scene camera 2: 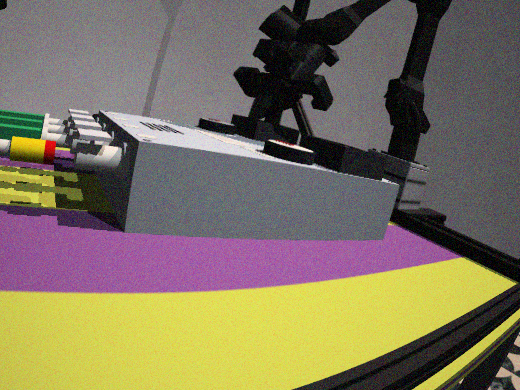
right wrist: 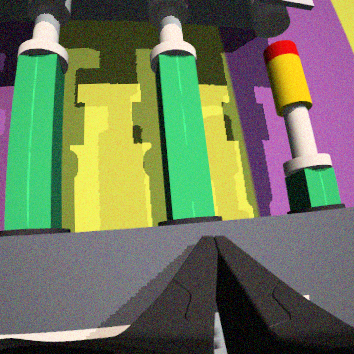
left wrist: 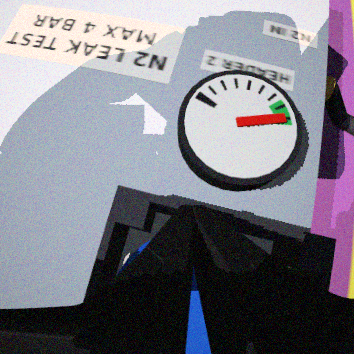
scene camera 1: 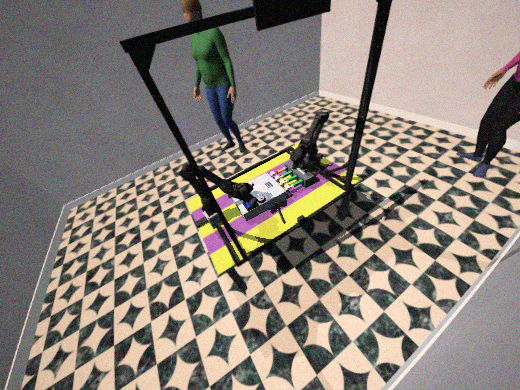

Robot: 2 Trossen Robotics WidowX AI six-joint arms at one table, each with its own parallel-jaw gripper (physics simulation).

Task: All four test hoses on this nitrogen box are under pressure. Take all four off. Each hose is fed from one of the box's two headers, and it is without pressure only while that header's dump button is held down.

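Where they show: left gripper, between the fingertips: [scene camera 2: 250, 119] [left wrist: 190, 216]; right gripper, between the fingertips: [right wrist: 211, 246] [scene camera 1: 292, 168]; left arm's base, origin of its link: [scene camera 2: 400, 158] [scene camera 1: 211, 211]; right arm's base, origin of its link: [scene camera 1: 311, 158].
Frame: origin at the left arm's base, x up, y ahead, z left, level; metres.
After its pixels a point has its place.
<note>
The grey nitrogen box [scene camera 1: 267, 186] {y 0.444, x -0.031, z -0.076 m} [scene camera 2: 260, 200] {y 0.417, x -0.071, z 0.080 m} stands on the mat. My left gripper [left wrist: 190, 216] {y 0.282, x -0.003, z -0.125 m} is shut and empty, its tips low in the dark collar [left wrist: 111, 210] {y 0.281, x -0.001, z -0.096 m} below the header 2 gauge [left wrist: 240, 145] {y 0.317, x -0.017, z -0.144 m}; the blue button [left wrist: 197, 320] {y 0.244, x -0.015, z -0.131 m} is mostly hidden, so contact is unclear. That gauge's red needle is in the green. In the right wrist view, one green hose [right wrist: 35, 140] {y 0.652, x -0.047, z -0.131 m} and a second green hose [right wrist: 185, 135] {y 0.662, x -0.047, z -0.064 m} reach their ports. A third hose's yellow, red-tipped end [right wrist: 289, 80] {y 0.639, x -0.047, z 0.005 m} [scene camera 2: 32, 150] {y 0.634, x -0.054, z 0.022 m} is apart from its port [scene camera 2: 97, 156] {y 0.573, x -0.053, z 0.032 m}. The fourth hose is outside that view. My right gripper [right wrist: 211, 246] {y 0.713, x -0.029, z -0.071 m} is shut and empty, over a grey block.
The grey block [right wrist: 100, 270] {y 0.712, x -0.032, z -0.111 m} crosses below the hoses in the right wrist view. A second gauge [scene camera 2: 289, 151] {y 0.378, x -0.022, z 0.063 m} stands on the box's near side in scene camera 2. Black frame posts [scene camera 1: 365, 107] {y 0.842, x 0.491, z -0.488 m} rise at the table edges. Two people stand beyond the table.
</note>
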